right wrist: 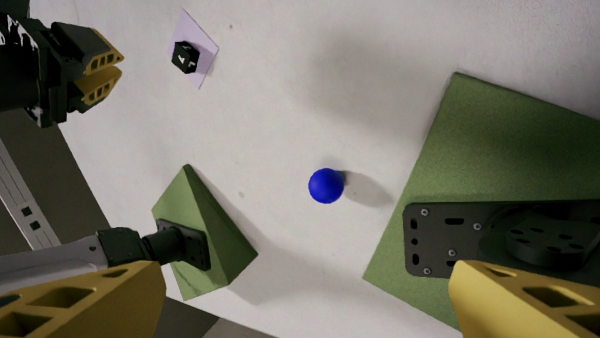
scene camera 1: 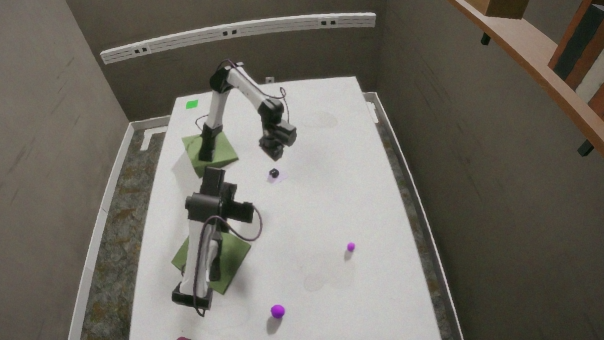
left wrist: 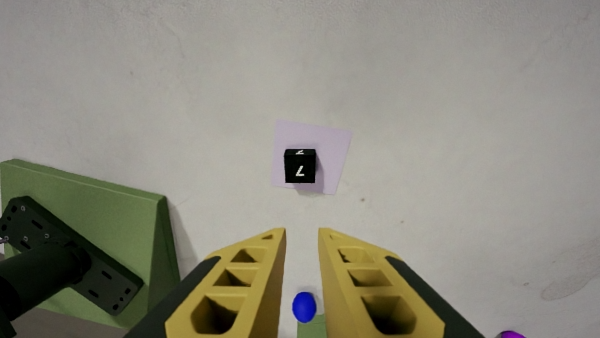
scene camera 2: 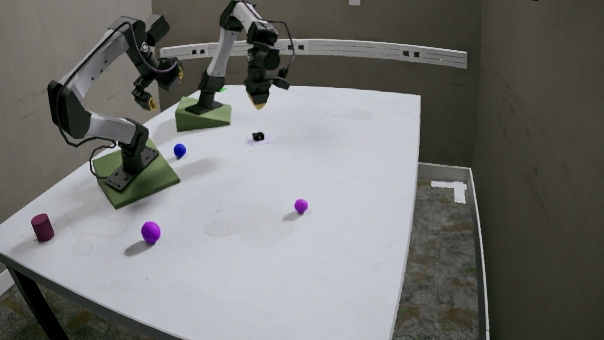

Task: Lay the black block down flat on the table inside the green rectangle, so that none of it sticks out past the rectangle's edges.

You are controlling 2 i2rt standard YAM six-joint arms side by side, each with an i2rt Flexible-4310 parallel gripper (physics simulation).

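Places are measured from the left arm's base along level axes (x right, y back, z down), in centimetres.
Where they show: left gripper, between the fingertips: [right wrist: 120, 62] [scene camera 1: 273, 158] [left wrist: 302, 235] [scene camera 2: 258, 108]; right gripper, between the fingertips: [right wrist: 307, 277] [scene camera 2: 167, 96]; left arm's base, origin of its link: [right wrist: 182, 241] [scene camera 1: 208, 147] [left wrist: 75, 255] [scene camera 2: 204, 107]; right arm's base, origin of its link: [right wrist: 521, 240] [scene camera 2: 132, 168].
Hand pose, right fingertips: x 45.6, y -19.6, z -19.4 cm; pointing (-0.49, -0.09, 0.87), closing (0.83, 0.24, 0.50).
Each offset is from my right fingertips to the centre of the thing. "spot": to the spot under its first point.
The black block {dx -30.6, dy -11.2, dz +23.2 cm} [scene camera 1: 274, 173] [scene camera 2: 258, 136] [left wrist: 300, 170] [right wrist: 185, 57] stands on a lilac patch {spot: dx -29.4, dy -15.2, dz +24.1 cm} [left wrist: 334, 145] [right wrist: 207, 52], with pale marks on its faces. The green rectangle {spot: dx -85.8, dy +37.9, dz +24.1 cm} [scene camera 1: 192, 104] [scene camera 2: 223, 90] lies near the table's far left corner in scene camera 1, behind the left arm's base; it does not show in the wrist views. My left gripper [scene camera 1: 273, 157] [scene camera 2: 258, 107] [left wrist: 302, 235] [right wrist: 120, 62] hangs above the block, pointing down, its fingers a narrow gap apart with nothing between them. My right gripper [scene camera 2: 166, 89] [right wrist: 307, 277] is wide open and empty, raised well away from the block.
A blue ball {dx -12.3, dy +8.2, dz +22.0 cm} [scene camera 2: 180, 150] [left wrist: 304, 307] [right wrist: 326, 185] lies between the olive arm bases {spot: dx -44.7, dy +10.7, dz +21.9 cm} [scene camera 1: 227, 150] {spot: dx +5.3, dy +3.1, dz +21.7 cm} [scene camera 1: 235, 250]. Two purple balls {dx +6.0, dy -39.1, dz +22.6 cm} [scene camera 1: 351, 247] {dx +28.7, dy -12.1, dz +21.8 cm} [scene camera 1: 278, 311] lie toward the picture's bottom. A maroon cylinder {dx +41.4, dy +19.7, dz +21.4 cm} [scene camera 2: 43, 227] stands near the table's left corner in scene camera 2.
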